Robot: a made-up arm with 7 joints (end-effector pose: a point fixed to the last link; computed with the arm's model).
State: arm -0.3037 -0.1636 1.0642 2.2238 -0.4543 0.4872 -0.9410
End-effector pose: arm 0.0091 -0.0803 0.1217 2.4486 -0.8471 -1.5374
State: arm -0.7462 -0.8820 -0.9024 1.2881 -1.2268 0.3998 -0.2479
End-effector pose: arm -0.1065 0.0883 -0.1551 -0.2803 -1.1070 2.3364
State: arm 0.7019 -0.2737 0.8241 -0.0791 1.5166 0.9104 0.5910
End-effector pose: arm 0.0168 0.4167 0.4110 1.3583 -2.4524 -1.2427
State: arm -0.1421 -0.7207 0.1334 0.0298 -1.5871 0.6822 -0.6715
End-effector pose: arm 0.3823 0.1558 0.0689 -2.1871 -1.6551 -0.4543
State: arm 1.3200 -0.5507 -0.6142 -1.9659 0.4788 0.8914 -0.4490
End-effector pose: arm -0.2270 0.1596 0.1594 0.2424 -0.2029 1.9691
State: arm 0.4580 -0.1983 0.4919 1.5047 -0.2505 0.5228 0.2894
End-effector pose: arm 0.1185 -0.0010 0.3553 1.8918 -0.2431 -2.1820
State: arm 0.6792 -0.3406 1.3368 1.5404 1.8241 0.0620 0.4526
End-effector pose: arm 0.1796 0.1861 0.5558 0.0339 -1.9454 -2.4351
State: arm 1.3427 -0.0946 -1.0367 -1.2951 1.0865 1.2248 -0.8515
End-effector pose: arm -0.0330 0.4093 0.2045 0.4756 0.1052 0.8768
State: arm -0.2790 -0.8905 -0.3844 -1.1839 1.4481 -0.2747 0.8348
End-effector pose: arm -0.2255 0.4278 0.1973 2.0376 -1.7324 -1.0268
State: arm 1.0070 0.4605 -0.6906 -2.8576 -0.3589 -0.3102 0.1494
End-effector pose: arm 0.0950 -0.0879 0.2917 0.8125 0.7901 1.6720
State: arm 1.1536 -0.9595 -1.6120 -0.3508 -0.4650 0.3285 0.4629
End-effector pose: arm -0.0241 0.3529 0.3539 0.7770 1.1750 -0.2597
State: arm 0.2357 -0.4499 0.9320 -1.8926 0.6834 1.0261 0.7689
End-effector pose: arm -0.1083 0.2623 0.0512 1.2090 -1.6034 0.5963
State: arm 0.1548 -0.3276 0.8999 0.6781 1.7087 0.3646 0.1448
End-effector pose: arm 0.3120 0.3534 0.3090 0.0376 -1.8979 -1.4648
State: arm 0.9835 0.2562 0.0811 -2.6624 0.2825 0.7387 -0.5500
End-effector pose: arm -0.0487 0.0218 0.0678 -0.9552 0.2149 1.7636
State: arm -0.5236 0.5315 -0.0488 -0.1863 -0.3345 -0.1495 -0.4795
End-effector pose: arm 0.0692 0.2735 0.0003 0.8184 0.5776 -0.2950
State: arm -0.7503 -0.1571 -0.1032 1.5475 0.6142 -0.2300 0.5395
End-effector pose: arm 0.1312 0.3389 -0.3210 -1.1372 -0.5373 -1.2372
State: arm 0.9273 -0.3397 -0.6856 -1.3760 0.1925 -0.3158 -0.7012
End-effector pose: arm -0.1644 0.0693 0.1754 1.1603 -0.3717 1.9307
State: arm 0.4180 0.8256 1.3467 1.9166 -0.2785 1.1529 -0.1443
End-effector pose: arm 0.0389 0.0092 0.2763 2.3064 -0.4122 -0.5439
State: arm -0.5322 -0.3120 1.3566 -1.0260 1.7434 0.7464 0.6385
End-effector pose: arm 0.0643 0.4486 0.0257 1.1040 -2.5617 -0.2462
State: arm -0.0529 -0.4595 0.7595 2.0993 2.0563 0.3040 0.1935
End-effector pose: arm 0.3557 0.1837 -0.0728 -1.1474 -0.1942 -1.7265
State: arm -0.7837 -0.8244 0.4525 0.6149 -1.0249 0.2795 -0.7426
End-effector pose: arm 0.1823 -0.0887 -0.0629 -2.8190 -0.4347 1.2854
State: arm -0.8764 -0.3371 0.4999 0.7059 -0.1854 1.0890 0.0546
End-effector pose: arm 0.2488 0.0866 -0.1291 0.9393 1.1413 -2.1691
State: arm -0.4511 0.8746 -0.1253 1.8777 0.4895 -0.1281 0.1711
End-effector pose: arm 0.2175 -0.0193 -0.3343 -1.4203 -1.3579 -1.1129
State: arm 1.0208 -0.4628 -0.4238 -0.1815 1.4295 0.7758 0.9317
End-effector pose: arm -0.0147 0.5181 0.2817 1.0940 -1.8131 -1.1895
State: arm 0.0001 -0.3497 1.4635 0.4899 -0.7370 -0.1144 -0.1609
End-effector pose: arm -0.1835 0.0394 0.3144 2.3628 -1.1188 -0.0065
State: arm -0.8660 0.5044 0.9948 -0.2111 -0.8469 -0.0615 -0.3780
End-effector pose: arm 0.0357 0.2321 0.1635 1.2750 0.6977 0.0651
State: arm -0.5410 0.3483 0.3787 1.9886 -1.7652 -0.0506 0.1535
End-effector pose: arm -0.1641 -0.0202 0.0893 -1.7129 1.0319 2.1942
